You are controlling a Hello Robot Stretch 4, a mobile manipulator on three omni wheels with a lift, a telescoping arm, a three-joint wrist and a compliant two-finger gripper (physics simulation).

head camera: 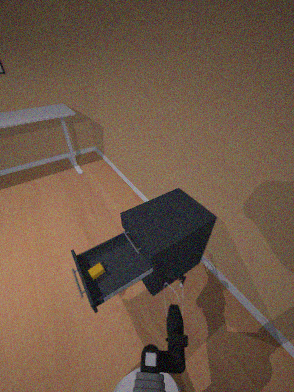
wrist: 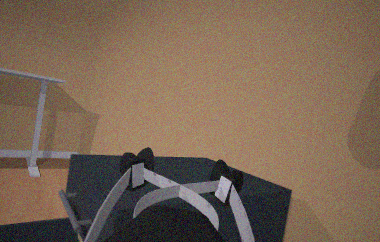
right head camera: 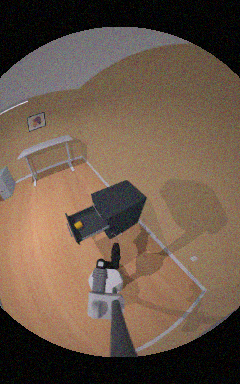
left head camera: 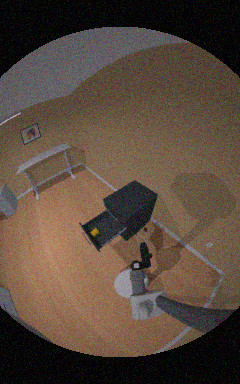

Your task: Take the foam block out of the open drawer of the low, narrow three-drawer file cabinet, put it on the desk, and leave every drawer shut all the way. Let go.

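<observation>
The dark file cabinet (head camera: 167, 215) (left head camera: 131, 200) (right head camera: 120, 197) (wrist: 270, 210) stands against the wall. One drawer (head camera: 86, 282) (left head camera: 91, 237) (right head camera: 73, 230) is pulled far out, below the handle of a shut one. The yellow foam block (head camera: 96, 270) (left head camera: 95, 232) (right head camera: 78, 225) lies inside it, near its front panel. My gripper (head camera: 174, 282) (wrist: 182, 167) is open and empty, beside the cabinet's near side in the head camera view; its tips overlap the cabinet in the wrist view. A white-topped desk (head camera: 37, 115) (left head camera: 45, 157) (right head camera: 46, 146) stands at the back left.
A framed picture (left head camera: 30, 133) (right head camera: 36, 121) hangs on the wall above the desk. A pale grey piece of furniture (left head camera: 7, 201) (right head camera: 6, 184) shows at the left edge. A wall with a white baseboard (head camera: 240, 295) runs behind the cabinet and past my arm's right side.
</observation>
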